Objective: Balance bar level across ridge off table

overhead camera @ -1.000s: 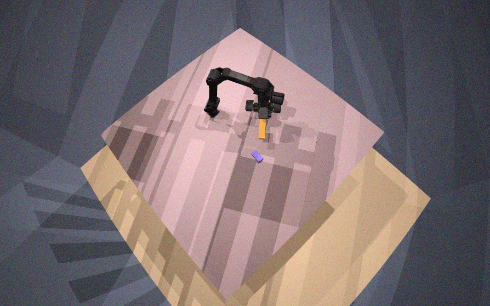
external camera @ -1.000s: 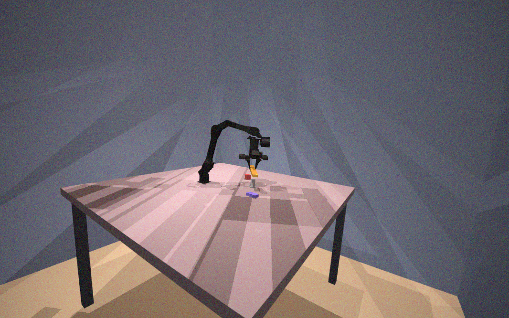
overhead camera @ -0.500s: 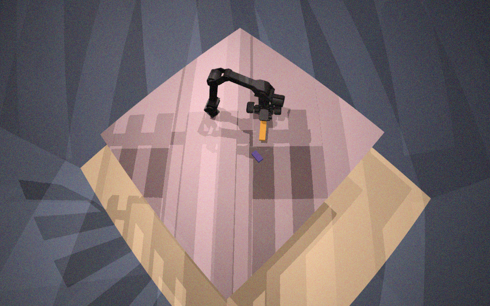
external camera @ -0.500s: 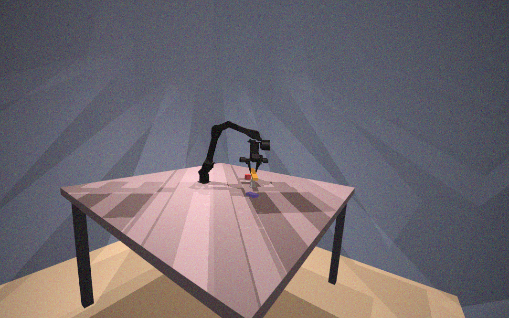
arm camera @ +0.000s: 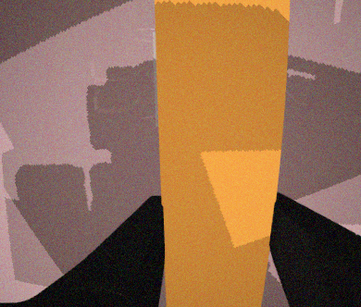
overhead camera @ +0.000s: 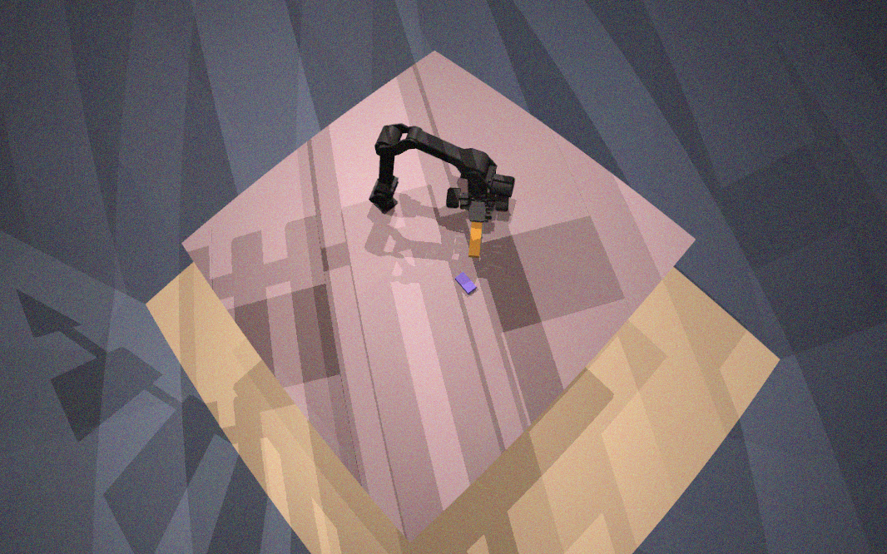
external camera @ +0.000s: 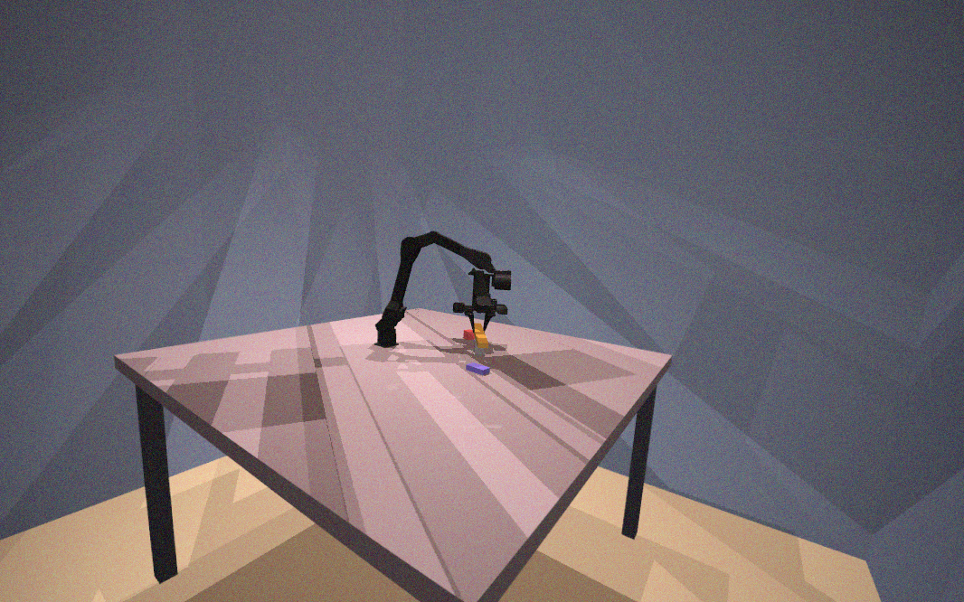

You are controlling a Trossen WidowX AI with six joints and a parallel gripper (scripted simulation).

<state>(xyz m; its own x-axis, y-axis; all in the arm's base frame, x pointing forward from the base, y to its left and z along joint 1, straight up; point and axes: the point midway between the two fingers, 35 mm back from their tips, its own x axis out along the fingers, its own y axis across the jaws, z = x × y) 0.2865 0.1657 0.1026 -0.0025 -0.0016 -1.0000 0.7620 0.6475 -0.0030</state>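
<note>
The bar is 20 mm to the right of my gripper tip and 20 mm ahead of it. Round my gripper tip: small red cube (130 mm behind, 120 mm to the left, 50 mm below); then purple block (180 mm to the right, 130 mm ahead, 60 mm below).
</note>
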